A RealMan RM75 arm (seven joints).
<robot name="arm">
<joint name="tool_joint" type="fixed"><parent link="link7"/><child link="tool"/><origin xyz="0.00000 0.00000 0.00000"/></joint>
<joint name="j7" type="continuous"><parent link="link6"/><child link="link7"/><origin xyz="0.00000 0.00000 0.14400"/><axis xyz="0 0 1"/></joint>
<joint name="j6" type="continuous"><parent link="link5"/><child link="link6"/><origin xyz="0.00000 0.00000 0.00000"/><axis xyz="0 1 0"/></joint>
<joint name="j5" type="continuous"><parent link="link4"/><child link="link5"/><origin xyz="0.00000 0.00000 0.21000"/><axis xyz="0 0 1"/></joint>
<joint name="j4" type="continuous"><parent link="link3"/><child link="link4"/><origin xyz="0.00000 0.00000 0.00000"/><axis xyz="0 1 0"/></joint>
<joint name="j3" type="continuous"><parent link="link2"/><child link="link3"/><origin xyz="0.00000 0.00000 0.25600"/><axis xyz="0 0 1"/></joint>
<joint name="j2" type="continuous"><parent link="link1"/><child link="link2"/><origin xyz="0.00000 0.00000 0.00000"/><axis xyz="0 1 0"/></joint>
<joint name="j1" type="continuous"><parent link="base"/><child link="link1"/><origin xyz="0.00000 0.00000 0.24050"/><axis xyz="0 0 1"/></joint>
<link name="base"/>
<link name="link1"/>
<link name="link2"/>
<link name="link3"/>
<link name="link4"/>
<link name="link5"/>
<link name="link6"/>
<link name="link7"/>
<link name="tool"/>
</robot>
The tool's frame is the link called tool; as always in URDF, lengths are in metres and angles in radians. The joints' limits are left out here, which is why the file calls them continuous.
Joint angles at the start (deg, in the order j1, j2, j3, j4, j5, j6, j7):
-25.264 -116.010 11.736 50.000 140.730 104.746 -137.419
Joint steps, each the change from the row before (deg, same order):
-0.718 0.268 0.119 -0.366 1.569 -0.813 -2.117
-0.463 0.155 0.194 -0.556 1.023 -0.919 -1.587
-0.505 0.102 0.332 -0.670 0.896 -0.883 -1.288
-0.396 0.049 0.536 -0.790 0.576 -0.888 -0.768
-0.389 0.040 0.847 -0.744 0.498 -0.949 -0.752
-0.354 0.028 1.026 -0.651 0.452 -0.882 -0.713
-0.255 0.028 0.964 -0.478 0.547 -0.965 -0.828
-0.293 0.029 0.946 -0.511 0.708 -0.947 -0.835
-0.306 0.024 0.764 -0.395 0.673 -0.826 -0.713
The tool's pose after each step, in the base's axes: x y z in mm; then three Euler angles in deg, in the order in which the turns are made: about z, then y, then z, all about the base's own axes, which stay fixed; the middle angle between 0 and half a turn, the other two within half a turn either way. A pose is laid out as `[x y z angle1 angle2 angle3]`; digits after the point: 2 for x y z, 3 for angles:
[-342.06 273.91 82.21 154.399 153.690 69.743]
[-343.31 276.39 80.54 154.325 154.479 71.422]
[-343.79 279.09 78.00 154.196 155.318 72.627]
[-343.93 281.46 74.64 154.143 156.095 73.345]
[-343.78 284.03 71.03 154.490 157.040 74.266]
[-343.46 286.39 67.43 155.124 158.105 75.311]
[-344.04 288.25 64.54 156.518 159.078 77.308]
[-344.72 289.94 61.48 158.251 160.156 79.649]
[-345.22 291.63 59.08 160.213 161.029 82.075]

